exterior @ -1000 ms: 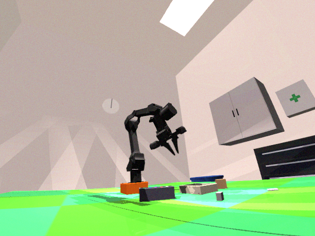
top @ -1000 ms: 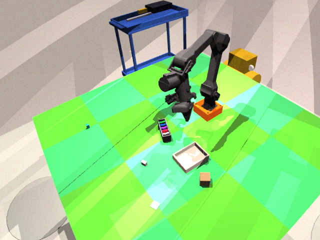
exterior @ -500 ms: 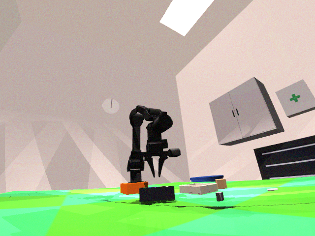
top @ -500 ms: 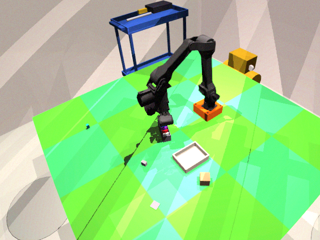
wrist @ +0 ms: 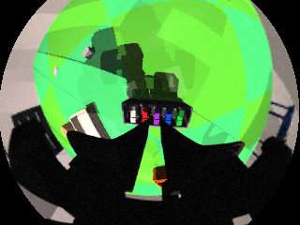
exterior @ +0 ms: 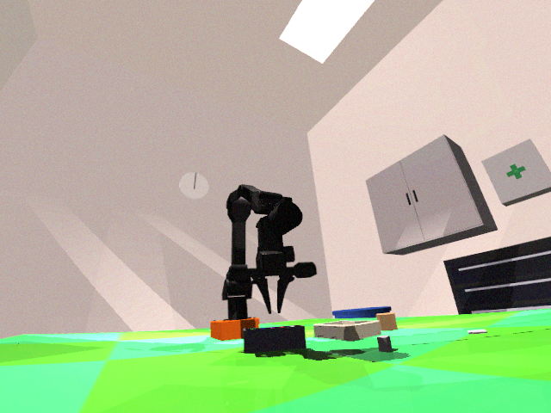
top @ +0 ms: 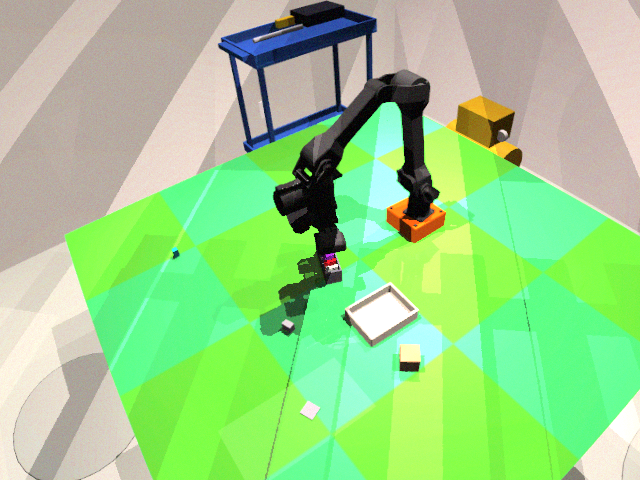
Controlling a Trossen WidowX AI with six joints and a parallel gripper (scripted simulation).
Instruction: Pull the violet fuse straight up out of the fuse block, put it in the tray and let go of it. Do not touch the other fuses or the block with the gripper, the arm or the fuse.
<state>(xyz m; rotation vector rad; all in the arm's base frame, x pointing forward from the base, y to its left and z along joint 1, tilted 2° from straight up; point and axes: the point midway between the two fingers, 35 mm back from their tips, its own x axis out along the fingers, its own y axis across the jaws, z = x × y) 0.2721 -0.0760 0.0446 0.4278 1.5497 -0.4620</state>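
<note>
Now: the tray 3 cm ahead of my gripper tip, 20 cm to the left of it and 6 cm below it. The rest, counted from my gripper tip: white tile: 30 cm ahead, 25 cm to the left, 7 cm below; brown cube: 8 cm ahead, 32 cm to the left, 5 cm below; grey cube: 19 cm ahead, 7 cm to the left, 6 cm below.
</note>
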